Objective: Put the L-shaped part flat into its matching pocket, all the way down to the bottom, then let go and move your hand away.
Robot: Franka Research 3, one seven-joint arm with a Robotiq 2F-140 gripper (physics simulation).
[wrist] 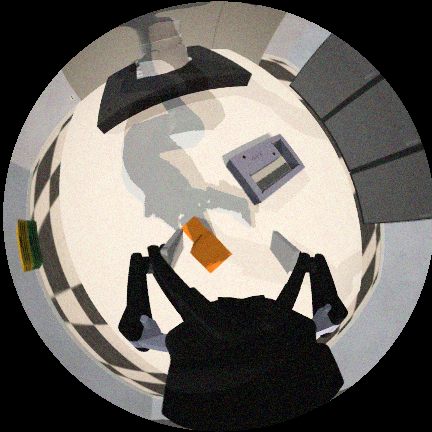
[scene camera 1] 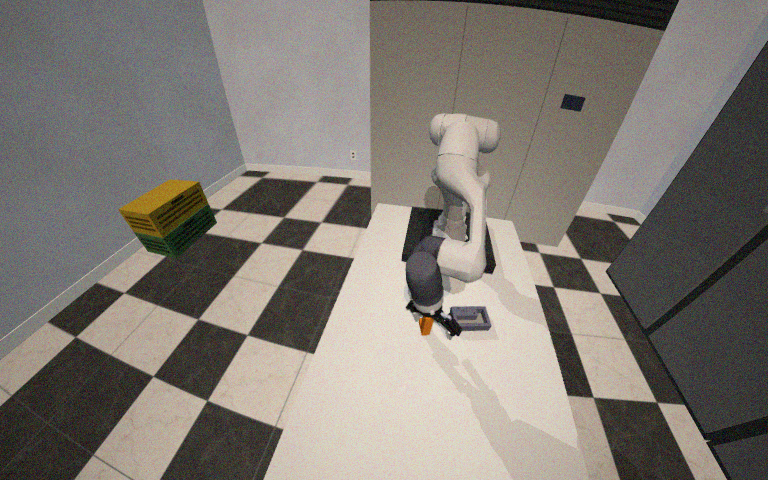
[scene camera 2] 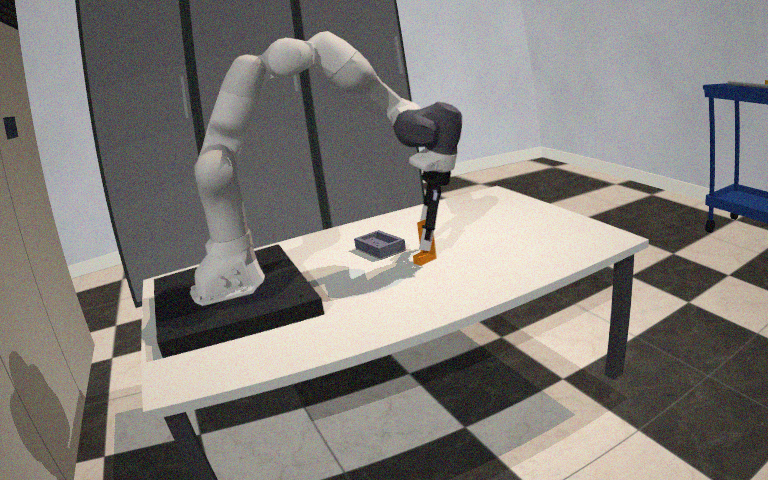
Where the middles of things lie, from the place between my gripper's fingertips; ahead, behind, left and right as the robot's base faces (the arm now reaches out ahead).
Labels:
Now: hand 20 mm past the orange L-shaped part [wrist: 206, 248] and 30 mm to the left of it. Also, from my hand: grey pocket block [scene camera 1: 470, 318] (60 mm behind, 150 mm to the left, 30 mm below).

